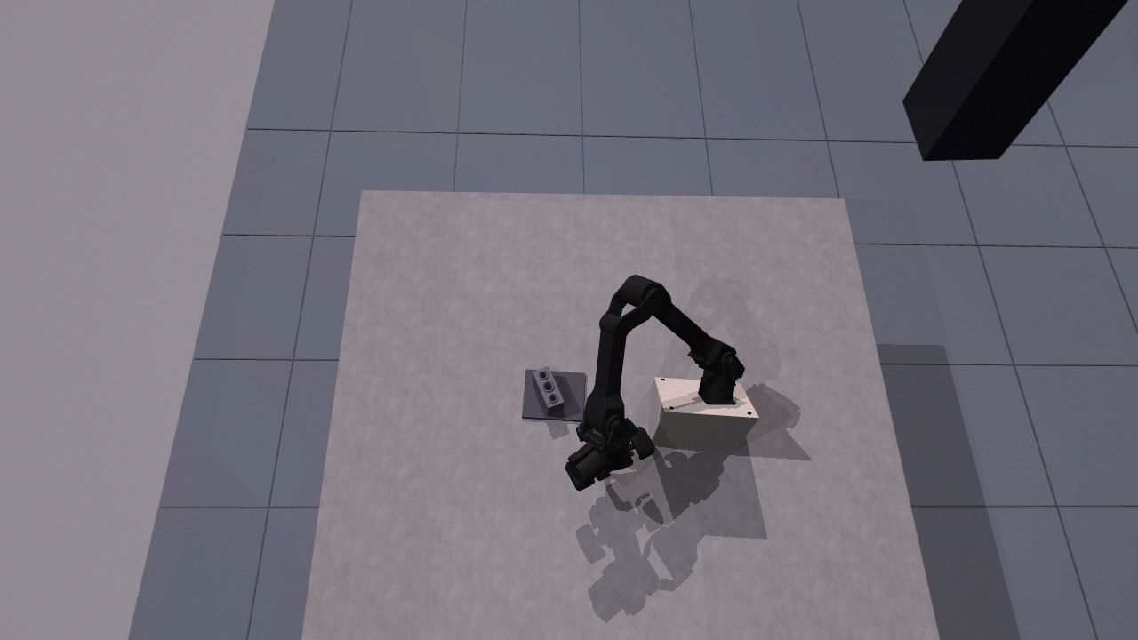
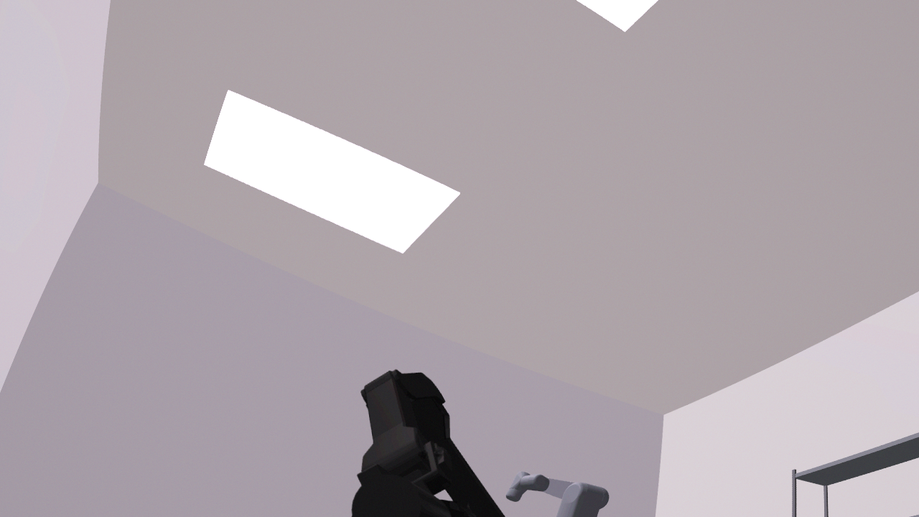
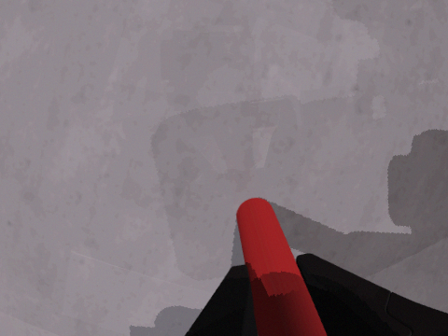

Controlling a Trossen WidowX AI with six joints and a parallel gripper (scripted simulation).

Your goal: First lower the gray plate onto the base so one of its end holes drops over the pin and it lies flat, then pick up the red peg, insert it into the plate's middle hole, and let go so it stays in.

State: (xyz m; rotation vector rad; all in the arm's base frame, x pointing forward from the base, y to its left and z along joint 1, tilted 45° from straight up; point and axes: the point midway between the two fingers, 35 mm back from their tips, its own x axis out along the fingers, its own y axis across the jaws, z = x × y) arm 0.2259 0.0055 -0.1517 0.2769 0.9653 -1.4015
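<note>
The gray plate is 120 mm ahead of my gripper tip and 200 mm to the right of it. From my gripper tip the other things lie so: red peg (right at my gripper tip).
</note>
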